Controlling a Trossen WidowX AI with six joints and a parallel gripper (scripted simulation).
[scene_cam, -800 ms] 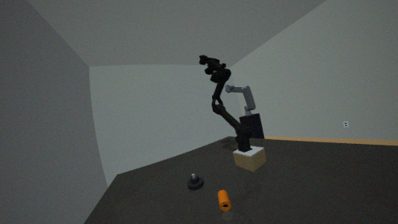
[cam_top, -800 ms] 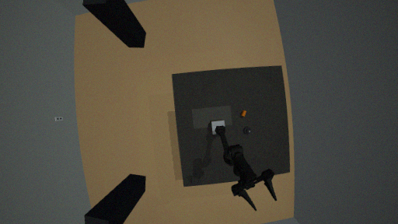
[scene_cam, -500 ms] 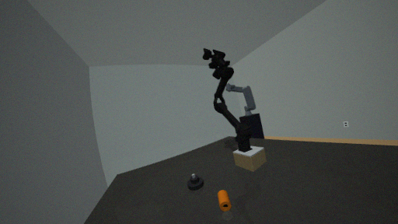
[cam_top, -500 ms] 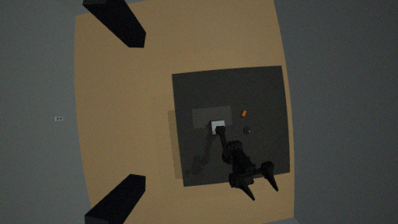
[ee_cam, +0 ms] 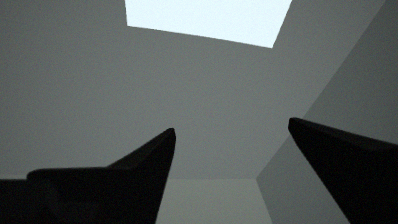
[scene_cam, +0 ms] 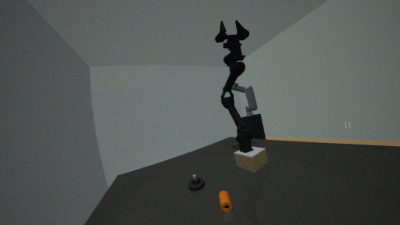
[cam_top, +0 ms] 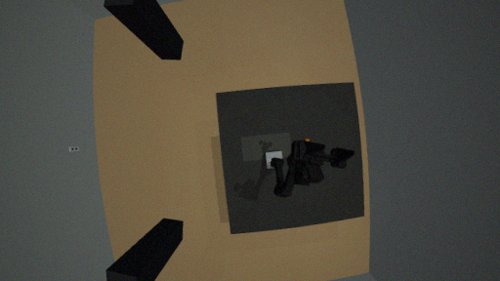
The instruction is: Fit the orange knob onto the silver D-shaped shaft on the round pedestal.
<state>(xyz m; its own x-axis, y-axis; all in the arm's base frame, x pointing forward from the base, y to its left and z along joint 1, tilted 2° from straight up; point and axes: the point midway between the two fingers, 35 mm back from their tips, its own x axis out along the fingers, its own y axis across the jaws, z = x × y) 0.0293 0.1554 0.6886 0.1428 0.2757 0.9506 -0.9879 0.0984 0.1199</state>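
The orange knob lies 25 cm ahead of my gripper tip, 2 cm to the left of it and 79 cm below it. From my gripper tip the other things lie so: dark round pedestal 32 cm ahead, 16 cm to the right, 78 cm below.
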